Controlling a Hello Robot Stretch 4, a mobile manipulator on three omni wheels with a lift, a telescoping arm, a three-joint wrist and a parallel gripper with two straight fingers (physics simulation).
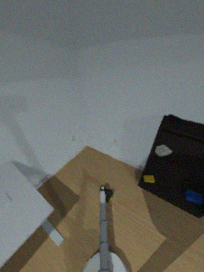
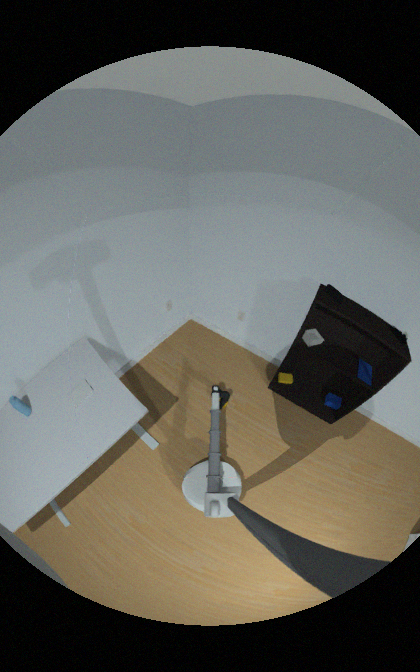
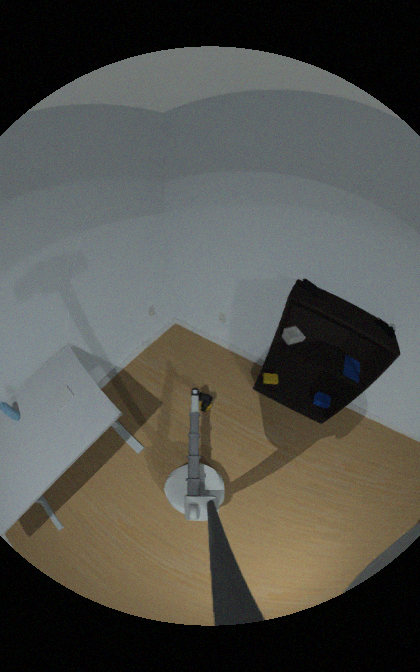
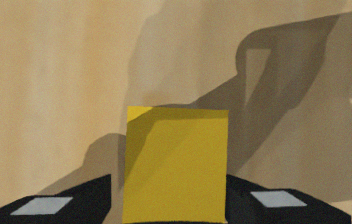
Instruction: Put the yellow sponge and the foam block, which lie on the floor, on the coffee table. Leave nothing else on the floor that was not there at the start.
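Frame: origin at the robot's base, x back, y right, z up, level; centimetres.
Seen in the pictures: gripper, between the fingertips: [image 4: 164, 189].
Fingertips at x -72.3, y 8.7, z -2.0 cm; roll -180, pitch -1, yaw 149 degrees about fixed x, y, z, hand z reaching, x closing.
A point is followed by its place in that frame.
A yellow sponge [image 4: 175, 160] @[x -74.4, y 6.6, z 1.8 cm] [image 1: 110, 199] @[x -70.7, y 10.4, z 1.6 cm] lies on the wooden floor. My gripper [image 4: 168, 178] @[x -72.3, y 8.7, z -2.0 cm] [image 1: 109, 195] @[x -72.3, y 8.7, z -2.0 cm] [image 2: 223, 398] [image 3: 204, 401] @[x -72.3, y 8.7, z -2.0 cm] is open and low over it, one black finger on each side of the sponge, not closed on it. The dark coffee table [image 1: 170, 175] @[x -91.6, y 97.6, z 19.6 cm] [image 2: 340, 370] [image 3: 315, 360] @[x -72.4, y 82.7, z 64.9 cm] stands to the right by the wall. On it lie a pale grey block [image 1: 163, 150] @[x -95.9, y 73.0, z 65.9 cm] [image 2: 313, 337] [image 3: 293, 335] @[x -95.4, y 72.5, z 66.0 cm] and a small yellow block [image 1: 148, 178] @[x -93.3, y 68.0, z 11.8 cm] [image 2: 285, 378] [image 3: 270, 378] @[x -92.4, y 68.9, z 11.8 cm].
Two blue blocks [image 2: 365, 371] [image 2: 333, 400] also lie on the dark table. A white table [image 1: 22, 206] @[x -39.0, y -58.5, z 69.3 cm] [image 2: 65, 425] [image 3: 50, 415] @[x -26.5, y -82.4, z 69.3 cm] stands at the left with a light blue thing [image 2: 20, 405] on it. The room's corner lies just ahead of the arm.
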